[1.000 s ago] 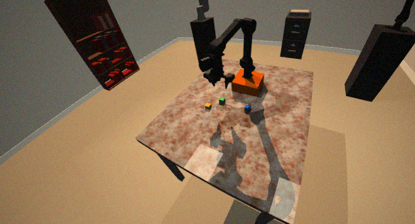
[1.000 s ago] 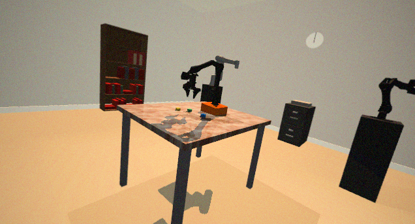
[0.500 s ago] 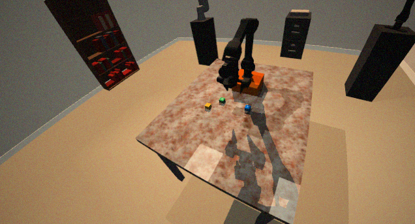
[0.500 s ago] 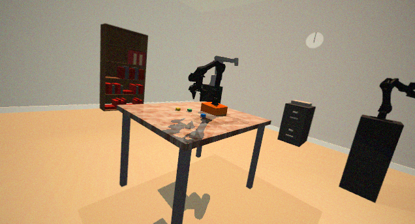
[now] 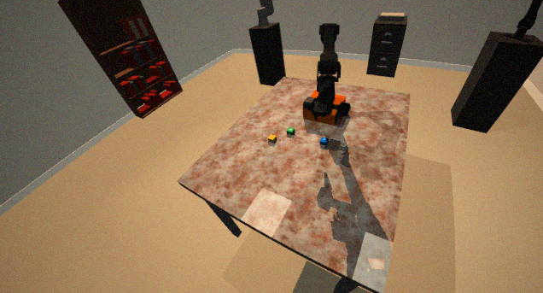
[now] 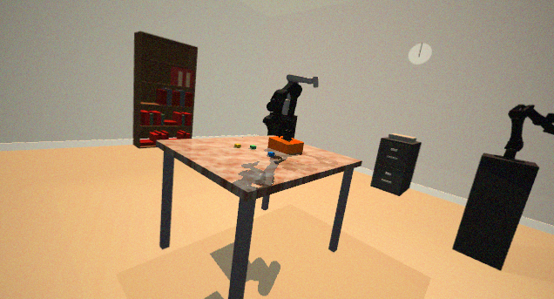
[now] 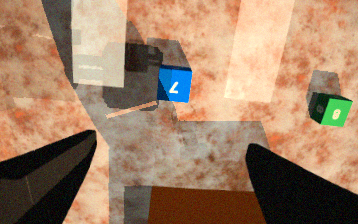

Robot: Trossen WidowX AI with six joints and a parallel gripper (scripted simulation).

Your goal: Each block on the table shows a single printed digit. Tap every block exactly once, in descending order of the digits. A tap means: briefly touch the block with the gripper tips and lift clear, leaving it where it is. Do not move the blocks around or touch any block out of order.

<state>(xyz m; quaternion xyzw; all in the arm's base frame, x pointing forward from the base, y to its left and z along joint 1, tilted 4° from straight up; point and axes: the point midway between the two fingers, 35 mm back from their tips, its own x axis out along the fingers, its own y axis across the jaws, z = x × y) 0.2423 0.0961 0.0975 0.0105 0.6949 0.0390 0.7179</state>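
The green block lies 190 mm to the right of my gripper tip and 120 mm below it. Round my gripper tip: yellow block (250 mm to the right, 120 mm below, 90 mm ahead); then blue block (120 mm below).
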